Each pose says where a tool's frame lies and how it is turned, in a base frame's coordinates. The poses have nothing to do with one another.
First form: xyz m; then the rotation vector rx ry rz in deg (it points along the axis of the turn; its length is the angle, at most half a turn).
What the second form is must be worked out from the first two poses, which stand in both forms.
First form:
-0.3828 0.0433 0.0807 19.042 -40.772 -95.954
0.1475 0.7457 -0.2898 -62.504 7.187 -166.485
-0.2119 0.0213 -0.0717 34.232 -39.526 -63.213
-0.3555 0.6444 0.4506 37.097 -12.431 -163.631
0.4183 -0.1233 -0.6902 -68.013 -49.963 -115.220
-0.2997 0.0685 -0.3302 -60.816 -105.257 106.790
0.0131 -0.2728 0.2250 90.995 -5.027 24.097
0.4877 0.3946 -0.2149 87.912 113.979 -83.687
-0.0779 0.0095 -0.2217 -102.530 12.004 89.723
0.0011 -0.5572 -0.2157 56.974 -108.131 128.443
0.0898 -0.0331 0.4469 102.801 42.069 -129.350
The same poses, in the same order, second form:
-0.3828 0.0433 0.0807 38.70 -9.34 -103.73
0.1475 0.7457 -0.2898 -6.69 -40.95 -175.34
-0.2119 0.0213 -0.0717 48.44 -11.55 -72.87
-0.3555 0.6444 0.4506 11.84 24.16 -165.37
0.4183 -0.1233 -0.6902 30.48 -64.38 -154.20
-0.2997 0.0685 -0.3302 -96.02 16.30 134.65
0.0131 -0.2728 0.2250 90.25 -18.56 12.16
0.4877 0.3946 -0.2149 -130.49 43.09 125.35
-0.0779 0.0095 -0.2217 -87.89 65.53 54.11
0.0011 -0.5572 -0.2157 -86.69 -29.61 -155.71
0.0898 -0.0331 0.4469 -60.04 71.68 147.20

